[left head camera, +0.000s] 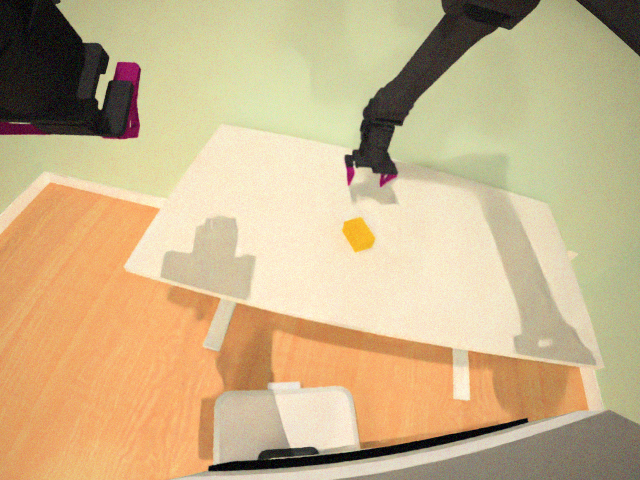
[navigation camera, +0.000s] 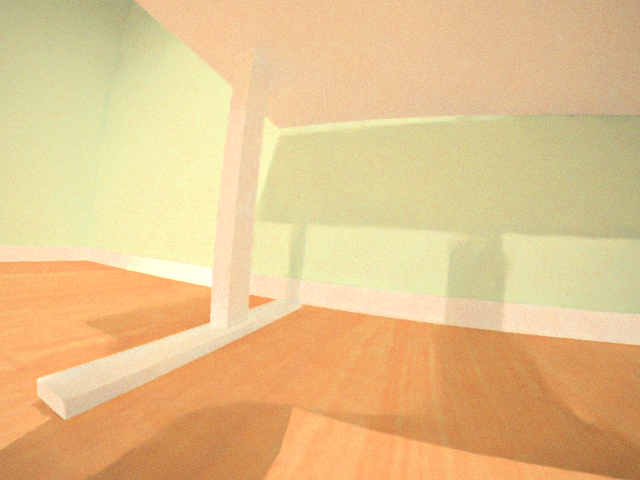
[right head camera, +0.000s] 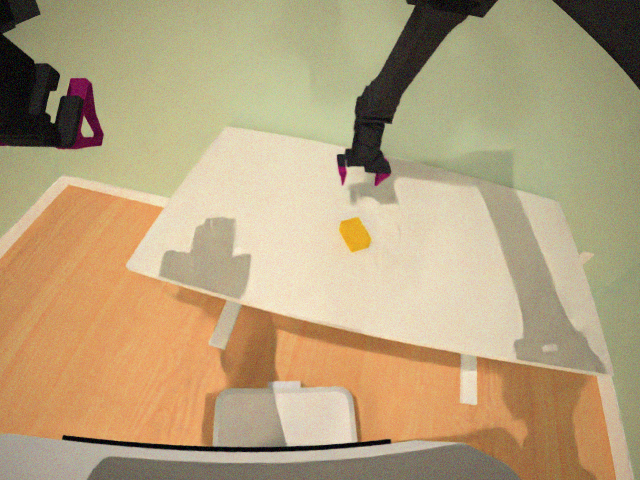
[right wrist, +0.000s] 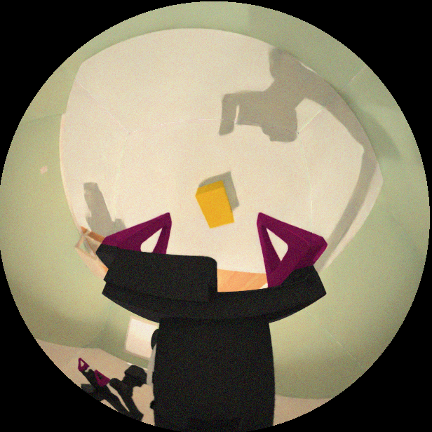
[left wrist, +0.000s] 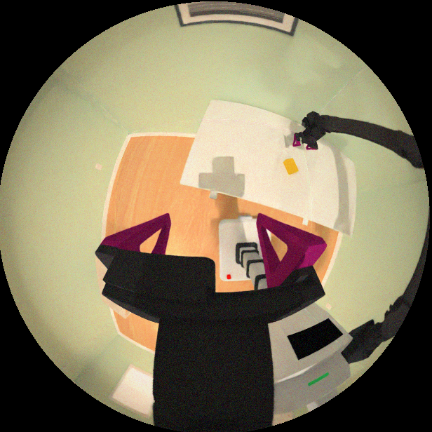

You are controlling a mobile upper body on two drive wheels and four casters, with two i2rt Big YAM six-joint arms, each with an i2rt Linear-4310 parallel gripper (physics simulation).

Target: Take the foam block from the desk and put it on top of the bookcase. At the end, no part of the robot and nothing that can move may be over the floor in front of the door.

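Frame: origin at the left arm's base, x ahead, y left, z up, level; millimetres.
Where they show: left gripper, fingertip midpoint: [left head camera: 93, 129] [right head camera: 64, 139]; right gripper, fingertip midpoint: [left head camera: 364, 184] [right head camera: 358, 184].
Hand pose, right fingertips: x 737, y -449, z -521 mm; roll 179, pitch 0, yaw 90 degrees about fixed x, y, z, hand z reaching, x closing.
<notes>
Each offset is from my right fingertips to the top centre of the thing. "spot": to the spot under its first point. Level surfaces: height alone.
The yellow-orange foam block {dx -66, dy -3, dz -124 mm} [left head camera: 358, 234] [right head camera: 355, 234] [left wrist: 290, 166] [right wrist: 215, 205] lies on the white desk {dz -169 mm} [left head camera: 289, 248] [right head camera: 289, 248] [left wrist: 250, 135] [right wrist: 165, 90]. My right gripper [left head camera: 368, 180] [right head camera: 360, 180] [left wrist: 299, 146] [right wrist: 213, 217] is open and empty above the desk. In the head views it is a little above the block in the picture; in the right wrist view the block shows between and beyond the fingertips, apart from them. My left gripper [left wrist: 213, 217] is open and empty, high up, left of the desk in the head views. I cannot make out the bookcase or the door.
The robot's light base [left head camera: 248, 423] [right head camera: 248, 418] stands on the wooden floor {dz -889 mm} [left head camera: 103, 310] [right head camera: 103, 310] [navigation camera: 387, 361] at the desk's near side. A desk leg and foot {spot: dx +118, dy +449, dz -590 mm} [navigation camera: 232, 206] stand ahead. Green walls [navigation camera: 165, 170] are behind the desk. A framed picture [left wrist: 287, 27] hangs on the wall.
</notes>
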